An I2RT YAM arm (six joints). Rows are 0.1 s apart.
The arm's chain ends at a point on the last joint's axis. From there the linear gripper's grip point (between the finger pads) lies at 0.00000 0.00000 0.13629 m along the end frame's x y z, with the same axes.
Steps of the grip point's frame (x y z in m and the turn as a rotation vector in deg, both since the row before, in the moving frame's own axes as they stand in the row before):
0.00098 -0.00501 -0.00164 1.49 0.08 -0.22
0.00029 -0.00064 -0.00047 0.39 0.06 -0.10
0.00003 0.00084 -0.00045 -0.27 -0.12 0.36
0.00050 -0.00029 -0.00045 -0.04 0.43 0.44
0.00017 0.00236 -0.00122 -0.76 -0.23 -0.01
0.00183 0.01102 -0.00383 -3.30 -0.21 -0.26
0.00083 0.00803 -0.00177 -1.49 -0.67 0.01
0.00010 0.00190 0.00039 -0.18 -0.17 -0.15
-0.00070 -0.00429 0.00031 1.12 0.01 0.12
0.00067 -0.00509 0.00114 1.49 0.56 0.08
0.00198 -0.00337 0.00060 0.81 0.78 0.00
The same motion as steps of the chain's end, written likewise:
0.00080 -0.00147 -0.00159 1.49 0.08 -0.22
0.00015 0.00029 -0.00047 0.39 0.06 -0.10
0.00032 0.00020 -0.00045 -0.27 -0.12 0.36
-0.00052 -0.00039 -0.00045 -0.04 0.43 0.44
0.00072 0.00055 -0.00121 -0.76 -0.23 -0.01
0.00231 0.00317 -0.00360 -3.30 -0.21 -0.26
0.00242 0.00449 -0.00171 -1.49 -0.67 0.01
0.00050 0.00147 0.00039 -0.18 -0.17 -0.15
-0.00073 -0.00163 0.00034 1.12 0.01 0.12
-0.00066 -0.00155 0.00119 1.49 0.56 0.08
0.00012 -0.00144 0.00063 0.81 0.78 0.00

